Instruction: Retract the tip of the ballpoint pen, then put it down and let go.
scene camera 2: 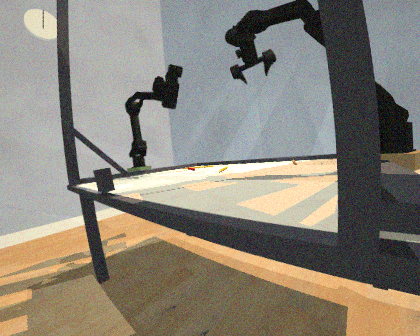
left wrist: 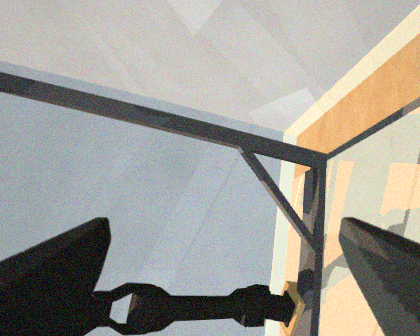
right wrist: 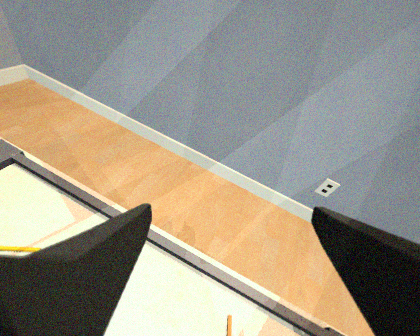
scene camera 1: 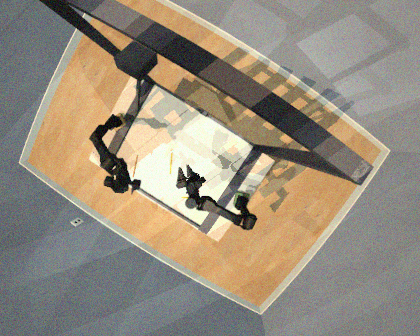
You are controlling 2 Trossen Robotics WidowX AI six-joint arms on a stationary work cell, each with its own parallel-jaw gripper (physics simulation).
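Places are measured from the left arm's base along level axes (x ahead, y left, z up), in centimetres.
Where they show: left gripper, fingertip midpoint: (scene camera 2: 172,79) (left wrist: 225,229) (scene camera 1: 183,165); right gripper, fingertip midpoint: (scene camera 2: 256,79) (right wrist: 231,212) (scene camera 1: 123,193); left arm's base at its link origin: (scene camera 2: 139,166) (scene camera 1: 241,200); right arm's base at its link origin: (scene camera 2: 393,152) (left wrist: 286,308) (scene camera 1: 117,122).
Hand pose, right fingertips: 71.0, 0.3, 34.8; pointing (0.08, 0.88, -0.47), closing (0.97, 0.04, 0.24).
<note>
Things, the pixels of their top centre, and the offset from my right fingertips, as dx, dy, dz. "spot": a spot on its surface instead. Level surfaces: height alone.
- table at its surface level: dz -38.6
- orange stick at its top centre: (scene camera 2: 294,161) (scene camera 1: 135,166) +11.9, -7.8, -37.9
- long yellow stick at its top centre: (scene camera 2: 223,167) (scene camera 1: 170,163) -15.2, -15.6, -37.8
- small yellow piece at a spot on its surface: (scene camera 1: 185,197) spot: -30.3, +7.5, -38.0
- red-ended piece at a spot on its surface: (scene camera 2: 191,168) spot: -33.7, -6.3, -37.7
- dark box at its top centre: (scene camera 1: 131,55) -30.1, -49.6, +66.9
Several thin pen-like sticks lie apart on the table (scene camera 1: 150,180); which one is the ballpoint pen I cannot tell, nor whether a tip is out. An orange stick (scene camera 1: 135,166) (right wrist: 229,326) (scene camera 2: 294,162) lies nearer my right arm. A long yellow stick (scene camera 1: 171,161) (right wrist: 19,249) (scene camera 2: 223,170) lies near the table's middle. A small yellow piece (scene camera 1: 185,197) shows partly beside my left arm, and a red-ended piece (scene camera 2: 191,168) shows in scene camera 2. My left gripper (scene camera 1: 184,168) (scene camera 2: 175,87) (left wrist: 225,229) and right gripper (scene camera 1: 125,189) (scene camera 2: 256,79) (right wrist: 232,209) are open and empty, raised above table height.
A dark frame with an upright post (scene camera 2: 354,125) and an overhead beam (scene camera 1: 215,70) stands along one side of the table. A dark box (scene camera 1: 136,59) is fixed to the frame. Patchy shadows and light cross the table top.
</note>
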